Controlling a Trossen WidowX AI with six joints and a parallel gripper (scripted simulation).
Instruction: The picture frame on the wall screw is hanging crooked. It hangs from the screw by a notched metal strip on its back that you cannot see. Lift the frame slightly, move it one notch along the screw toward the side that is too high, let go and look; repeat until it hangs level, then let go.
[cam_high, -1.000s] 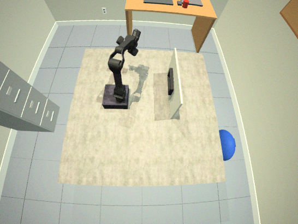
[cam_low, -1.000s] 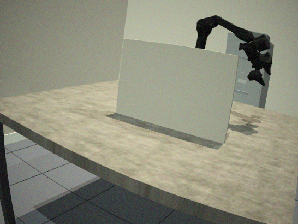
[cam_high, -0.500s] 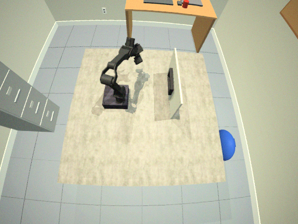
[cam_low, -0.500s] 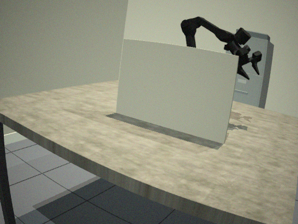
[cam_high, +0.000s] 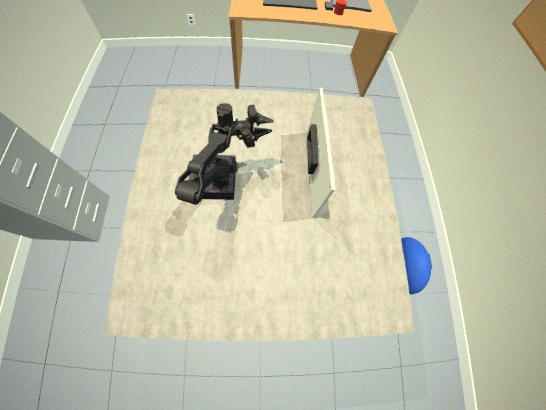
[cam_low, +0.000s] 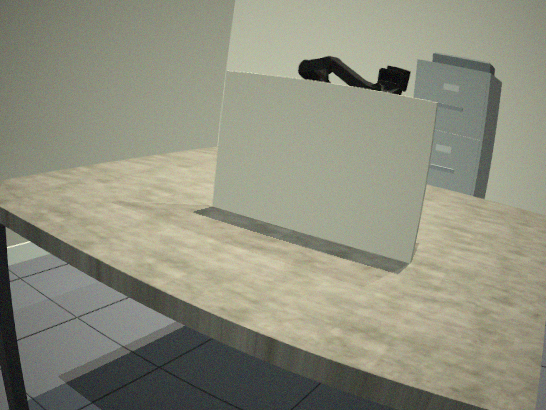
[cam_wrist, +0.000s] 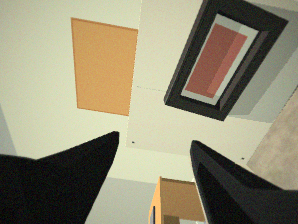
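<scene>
The picture frame lies 190 mm ahead of my gripper tip, 100 mm below it and 50 mm to the right of it. Also, from my gripper tip: wall panel: 190 mm ahead, 120 mm below, 60 mm to the right.
</scene>
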